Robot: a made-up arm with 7 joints. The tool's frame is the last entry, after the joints.
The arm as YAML. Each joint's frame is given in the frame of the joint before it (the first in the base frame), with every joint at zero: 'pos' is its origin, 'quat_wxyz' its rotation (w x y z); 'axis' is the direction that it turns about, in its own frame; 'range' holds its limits. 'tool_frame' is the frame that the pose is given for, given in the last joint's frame.
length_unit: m
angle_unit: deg
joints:
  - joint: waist
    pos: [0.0, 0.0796, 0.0]
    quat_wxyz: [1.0, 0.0, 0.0, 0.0]
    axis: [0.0, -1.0, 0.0]
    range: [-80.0, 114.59]
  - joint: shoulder
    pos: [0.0, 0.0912, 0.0]
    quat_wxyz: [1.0, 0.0, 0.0, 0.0]
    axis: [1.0, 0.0, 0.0]
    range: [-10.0, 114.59]
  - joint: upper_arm
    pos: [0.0, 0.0, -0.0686]
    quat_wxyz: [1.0, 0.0, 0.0, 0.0]
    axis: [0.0, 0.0, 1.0]
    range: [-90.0, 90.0]
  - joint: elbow
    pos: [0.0, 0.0, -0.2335]
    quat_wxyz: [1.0, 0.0, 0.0, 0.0]
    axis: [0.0, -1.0, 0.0]
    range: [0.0, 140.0]
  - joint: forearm
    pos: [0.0, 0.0, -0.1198]
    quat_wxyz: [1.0, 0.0, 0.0, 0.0]
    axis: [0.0, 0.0, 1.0]
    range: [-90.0, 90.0]
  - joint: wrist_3
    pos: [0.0, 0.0, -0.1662]
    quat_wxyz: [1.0, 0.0, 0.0, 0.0]
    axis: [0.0, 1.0, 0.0]
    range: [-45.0, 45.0]
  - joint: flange
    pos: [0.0, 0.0, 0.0]
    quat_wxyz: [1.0, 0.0, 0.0, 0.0]
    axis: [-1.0, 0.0, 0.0]
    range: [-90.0, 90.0]
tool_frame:
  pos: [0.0, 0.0, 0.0]
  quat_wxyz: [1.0, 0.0, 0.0, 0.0]
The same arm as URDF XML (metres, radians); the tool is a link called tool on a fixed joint. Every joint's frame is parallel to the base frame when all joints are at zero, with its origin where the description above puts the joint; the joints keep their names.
<robot name="arm">
  <link name="base_link"/>
  <link name="link1"/>
  <link name="link2"/>
  <link name="link3"/>
  <link name="link4"/>
  <link name="link5"/>
  <link name="link6"/>
  <link name="link7"/>
  <link name="tool"/>
  <joint name="waist" type="revolute">
    <parent link="base_link"/>
    <child link="link1"/>
    <origin xyz="0 0.0796 0" rpy="0 0 0"/>
    <axis xyz="0 -1 0"/>
    <limit lower="-1.3963" upper="2"/>
  </joint>
  <joint name="shoulder" type="revolute">
    <parent link="link1"/>
    <child link="link2"/>
    <origin xyz="0 0.0912 0" rpy="0 0 0"/>
    <axis xyz="1 0 0"/>
    <limit lower="-0.1745" upper="2"/>
  </joint>
  <joint name="upper_arm" type="revolute">
    <parent link="link2"/>
    <child link="link3"/>
    <origin xyz="0 0 -0.0686" rpy="0 0 0"/>
    <axis xyz="0 0 1"/>
    <limit lower="-1.5708" upper="1.5708"/>
  </joint>
  <joint name="elbow" type="revolute">
    <parent link="link3"/>
    <child link="link4"/>
    <origin xyz="0 0 -0.2335" rpy="0 0 0"/>
    <axis xyz="0 -1 0"/>
    <limit lower="0" upper="2.4435"/>
  </joint>
  <joint name="forearm" type="revolute">
    <parent link="link4"/>
    <child link="link5"/>
    <origin xyz="0 0 -0.1198" rpy="0 0 0"/>
    <axis xyz="0 0 1"/>
    <limit lower="-1.5708" upper="1.5708"/>
  </joint>
  <joint name="wrist_3" type="revolute">
    <parent link="link5"/>
    <child link="link6"/>
    <origin xyz="0 0 -0.1662" rpy="0 0 0"/>
    <axis xyz="0 1 0"/>
    <limit lower="-0.7854" upper="0.7854"/>
  </joint>
  <joint name="flange" type="revolute">
    <parent link="link6"/>
    <child link="link7"/>
    <origin xyz="0 0 0" rpy="0 0 0"/>
    <axis xyz="-1 0 0"/>
    <limit lower="-1.5708" upper="1.5708"/>
  </joint>
  <joint name="tool_fixed" type="fixed">
    <parent link="link7"/>
    <child link="tool"/>
    <origin xyz="0 0 0" rpy="0 0 0"/>
  </joint>
</robot>

